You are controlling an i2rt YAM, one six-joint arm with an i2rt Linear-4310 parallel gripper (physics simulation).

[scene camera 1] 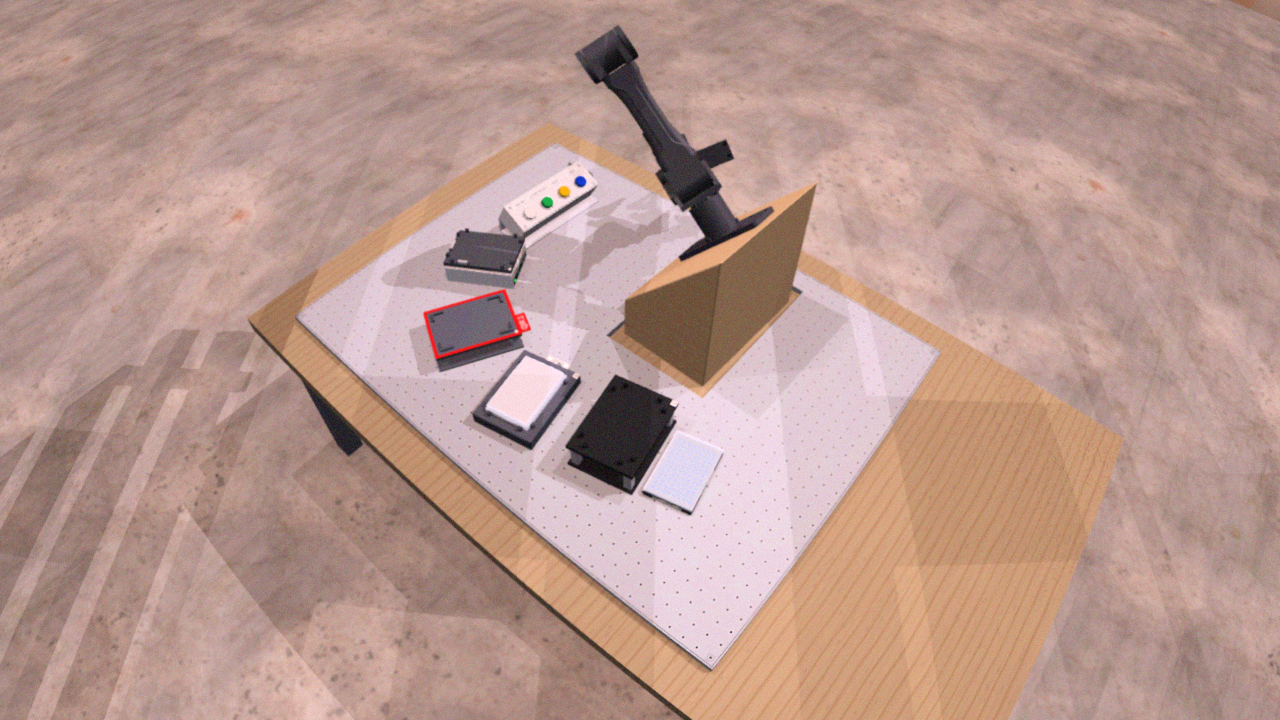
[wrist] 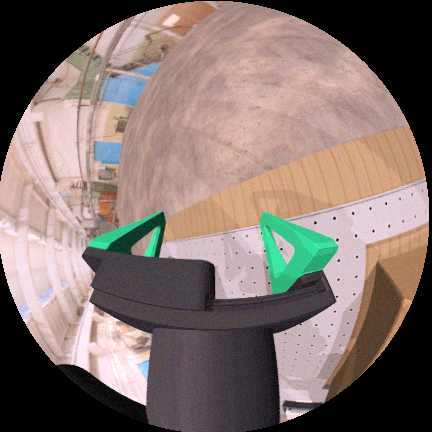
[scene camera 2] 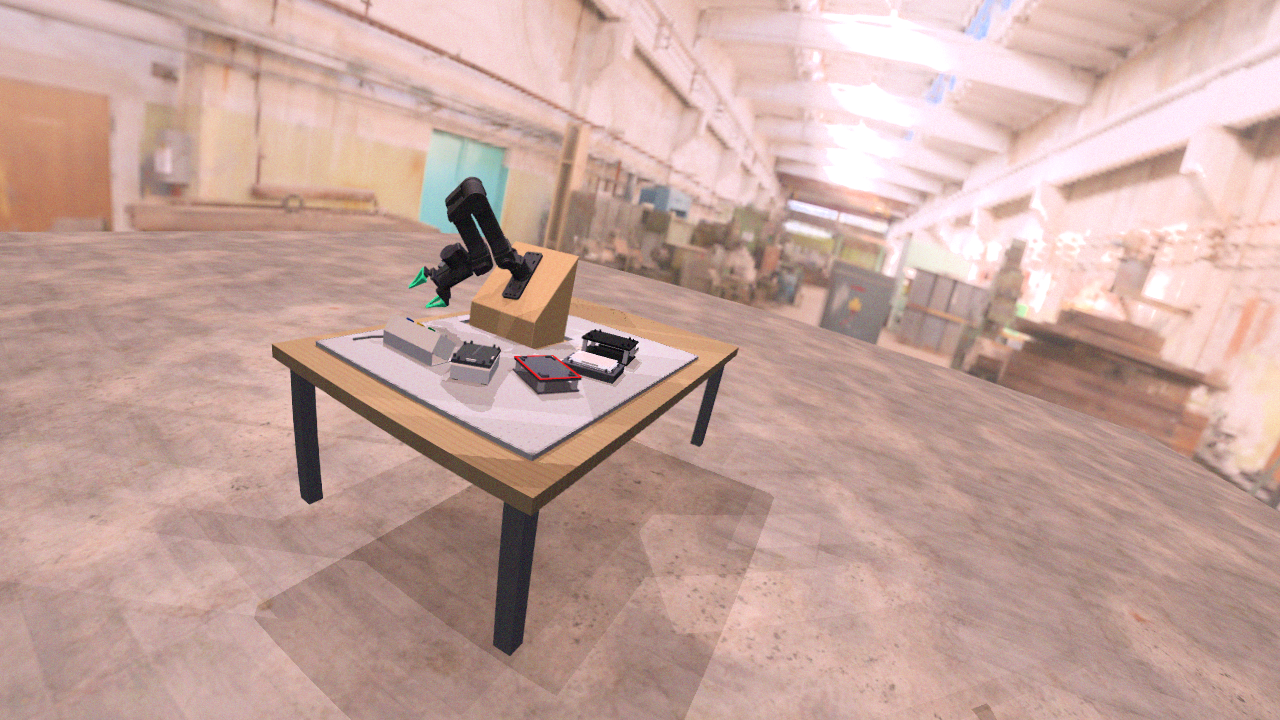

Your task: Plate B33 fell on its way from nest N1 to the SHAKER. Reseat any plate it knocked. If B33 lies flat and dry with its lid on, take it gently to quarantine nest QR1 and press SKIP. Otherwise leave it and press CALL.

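My gripper is open and empty, raised in the air near the button box; it does not show in scene camera 1. A pale plate lies flat on the perforated board beside a raised black nest. Its label and any wetness cannot be made out. A white plate sits on a low dark nest. A red-rimmed nest holds no visible plate. A dark-topped grey device stands near the button box, which has white, green, yellow and blue buttons.
The perforated board lies on a wooden table. The arm stands on a sloped wooden block behind the nests. A cable runs from the button box.
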